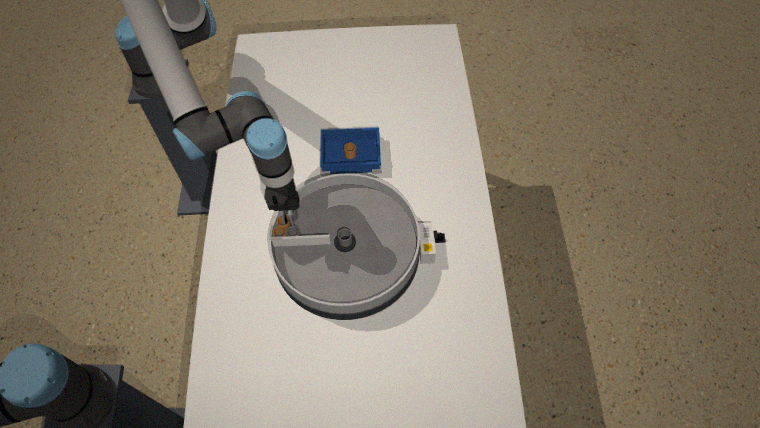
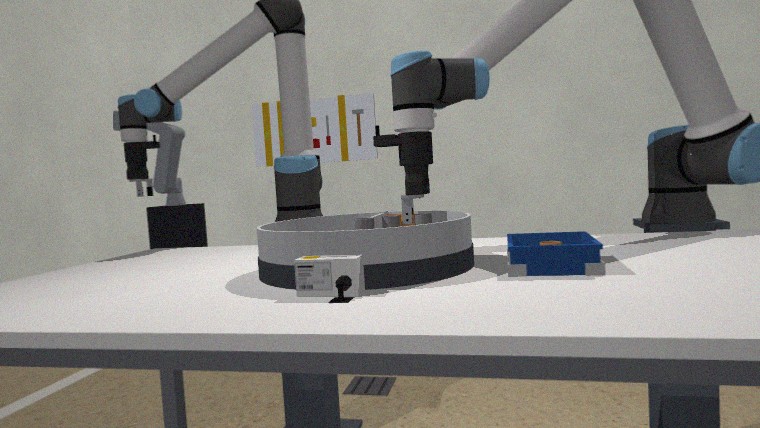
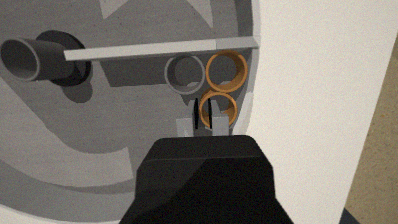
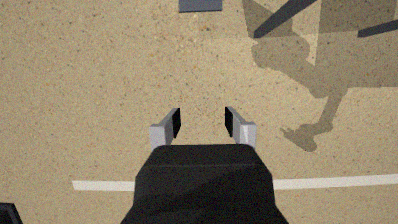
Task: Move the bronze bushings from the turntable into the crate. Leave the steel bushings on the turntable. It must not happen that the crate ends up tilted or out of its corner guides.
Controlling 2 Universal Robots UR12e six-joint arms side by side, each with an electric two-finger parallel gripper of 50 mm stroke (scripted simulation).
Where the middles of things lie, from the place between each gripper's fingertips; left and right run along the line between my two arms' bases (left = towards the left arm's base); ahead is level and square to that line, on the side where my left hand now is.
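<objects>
Position of my left hand (image 2: pixel 408 223): 6 cm above the blue crate (image 2: pixel 541 260), 17 cm short of it and 29 cm to the right of it.
</objects>
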